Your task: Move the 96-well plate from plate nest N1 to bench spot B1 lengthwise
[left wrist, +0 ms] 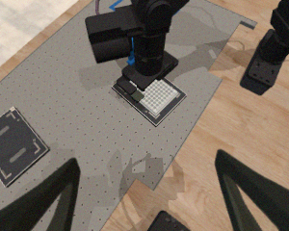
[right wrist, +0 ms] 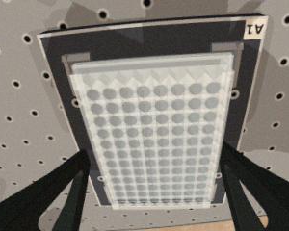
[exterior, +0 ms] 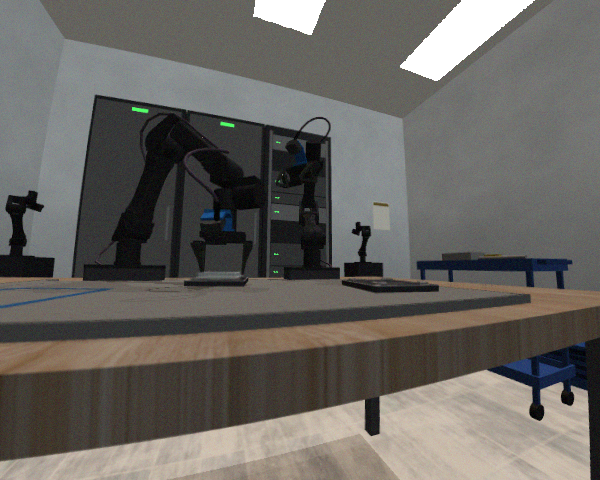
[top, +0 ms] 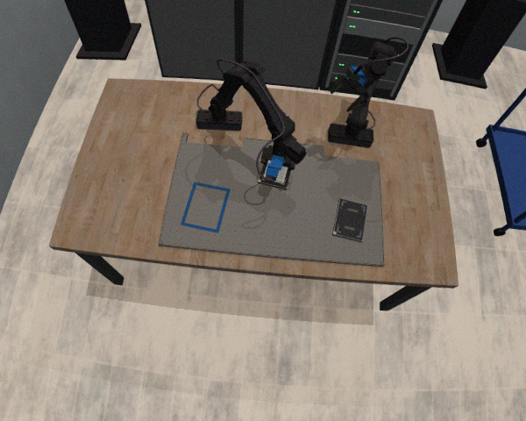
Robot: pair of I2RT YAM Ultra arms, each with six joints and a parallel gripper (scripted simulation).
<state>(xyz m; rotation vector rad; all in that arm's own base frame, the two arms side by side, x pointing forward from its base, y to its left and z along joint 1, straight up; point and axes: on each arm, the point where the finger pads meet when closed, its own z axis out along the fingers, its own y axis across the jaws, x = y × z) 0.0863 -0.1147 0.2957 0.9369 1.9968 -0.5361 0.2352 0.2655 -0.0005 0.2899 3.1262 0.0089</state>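
The white 96-well plate lies 10 mm below my right hand.
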